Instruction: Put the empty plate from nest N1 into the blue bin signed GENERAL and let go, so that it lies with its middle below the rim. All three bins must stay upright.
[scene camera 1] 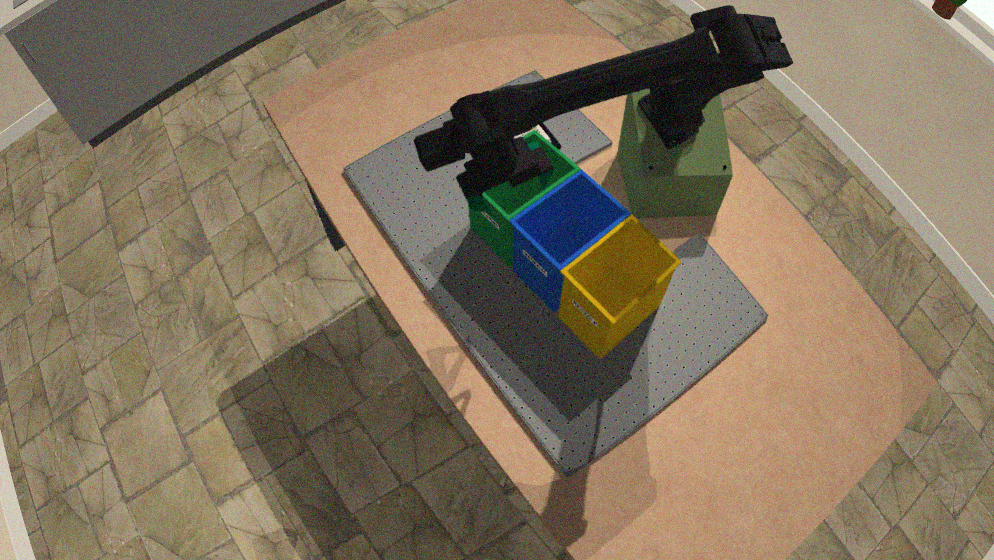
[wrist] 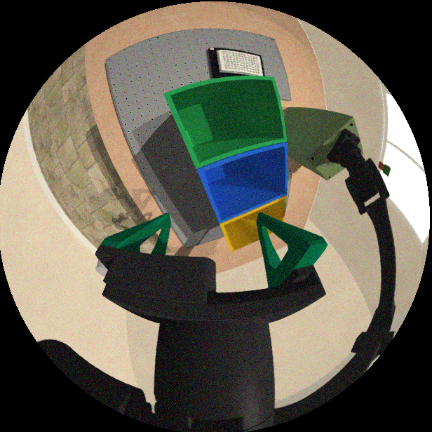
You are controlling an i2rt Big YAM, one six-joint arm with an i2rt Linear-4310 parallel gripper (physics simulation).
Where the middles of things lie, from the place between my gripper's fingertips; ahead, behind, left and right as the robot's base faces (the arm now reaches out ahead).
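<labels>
With the blue bin (scene camera 1: 548,235), my hand is 180 mm above it, 100 mm past it and 20 mm to the right of it. The green bin (scene camera 1: 504,201) is 180 mm below my hand, 100 mm to the right of it and 70 mm behind it, and the yellow bin (scene camera 1: 611,288) is 180 mm below my hand too, 150 mm to the left of it and 130 mm behind it. The white plate (wrist: 231,61) is far below my hand, far to the right of it and a fair way behind it.
</labels>
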